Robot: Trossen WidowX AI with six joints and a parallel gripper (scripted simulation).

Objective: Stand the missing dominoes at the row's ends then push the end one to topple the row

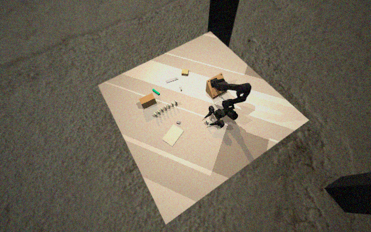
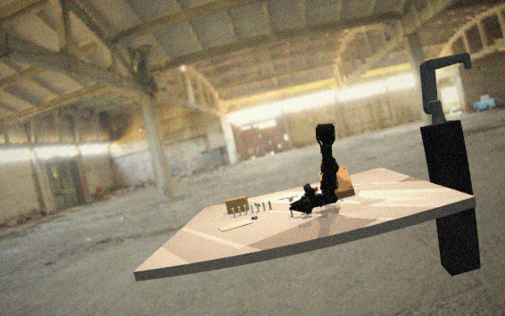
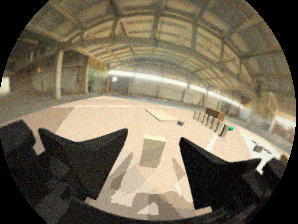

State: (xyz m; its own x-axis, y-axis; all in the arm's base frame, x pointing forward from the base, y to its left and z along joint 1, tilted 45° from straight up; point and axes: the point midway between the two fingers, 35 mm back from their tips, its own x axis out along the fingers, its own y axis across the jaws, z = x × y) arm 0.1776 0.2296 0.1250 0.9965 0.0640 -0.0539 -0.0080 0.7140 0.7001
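My gripper tip is now 540 mm to the left of the grey bar, 50 mm short of it and 50 mm above it. Round my gripper tip: brown box (410 mm to the right, 340 mm ahead, 10 mm below); then flat pale card (280 mm ahead, 50 mm to the right, 50 mm below); then small dark piece (190 mm ahead, 120 mm to the right, 40 mm below).
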